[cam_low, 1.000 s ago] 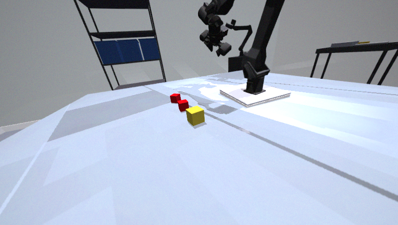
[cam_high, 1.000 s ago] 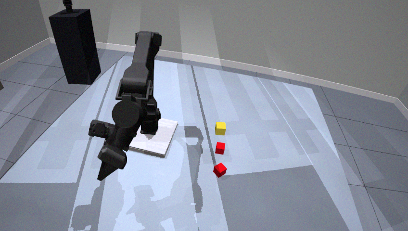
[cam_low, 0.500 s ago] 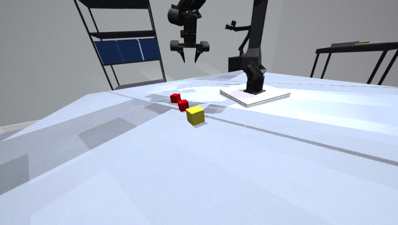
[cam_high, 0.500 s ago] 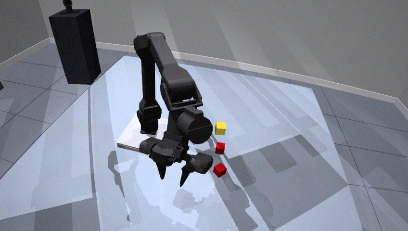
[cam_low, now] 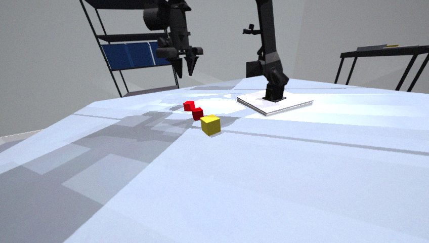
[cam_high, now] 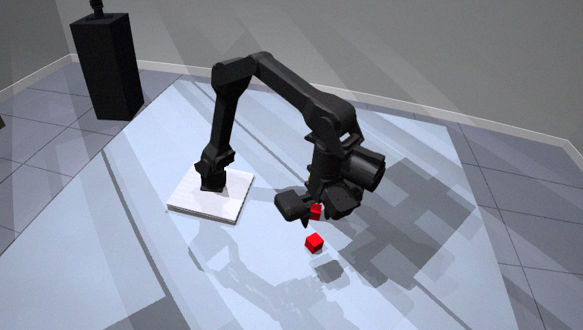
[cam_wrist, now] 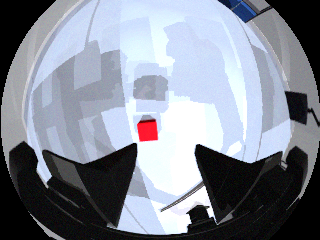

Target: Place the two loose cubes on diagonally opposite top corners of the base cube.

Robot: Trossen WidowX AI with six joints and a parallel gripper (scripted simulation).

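Now: gripper tip 24 cm to the right of the yellow base cube, 11 cm above it and 3 cm short of it.
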